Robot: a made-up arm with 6 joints.
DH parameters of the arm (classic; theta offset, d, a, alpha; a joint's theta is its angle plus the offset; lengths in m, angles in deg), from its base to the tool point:
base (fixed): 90 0.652 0.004 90
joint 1: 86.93 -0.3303 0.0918 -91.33
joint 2: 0 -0.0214 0.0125 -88.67
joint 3: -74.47 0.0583 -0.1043 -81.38
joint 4: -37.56 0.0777 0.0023 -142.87
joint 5: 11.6 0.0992 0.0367 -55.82
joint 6: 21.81 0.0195 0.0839 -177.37
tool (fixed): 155.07 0.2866 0 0
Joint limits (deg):
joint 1: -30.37..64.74
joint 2: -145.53..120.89
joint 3: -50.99..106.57
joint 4: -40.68..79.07
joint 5: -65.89..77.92
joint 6: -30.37..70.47
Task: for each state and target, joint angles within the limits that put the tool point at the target. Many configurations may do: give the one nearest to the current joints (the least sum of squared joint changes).
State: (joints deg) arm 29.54 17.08 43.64 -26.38 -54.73 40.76
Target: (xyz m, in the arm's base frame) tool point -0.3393 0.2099 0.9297
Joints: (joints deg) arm 32.37 15.71 48.93 -26.38 -59.97 42.51
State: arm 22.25 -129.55 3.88 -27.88 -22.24 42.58
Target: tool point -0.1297 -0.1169 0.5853
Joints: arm -2.05 -145.53 -39.47 4.58 -13.30 16.61
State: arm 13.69 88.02 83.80 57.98 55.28 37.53
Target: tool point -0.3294 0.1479 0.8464
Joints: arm 38.54 88.84 98.29 74.90 49.97 38.28
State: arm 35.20 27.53 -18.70 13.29 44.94 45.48
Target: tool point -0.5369 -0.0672 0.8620
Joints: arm 11.60 24.76 -10.43 36.60 49.58 43.90
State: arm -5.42 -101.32 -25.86 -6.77 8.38 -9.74
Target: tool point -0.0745 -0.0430 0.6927
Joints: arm -10.90 -117.77 -11.38 16.69 2.64 -15.08
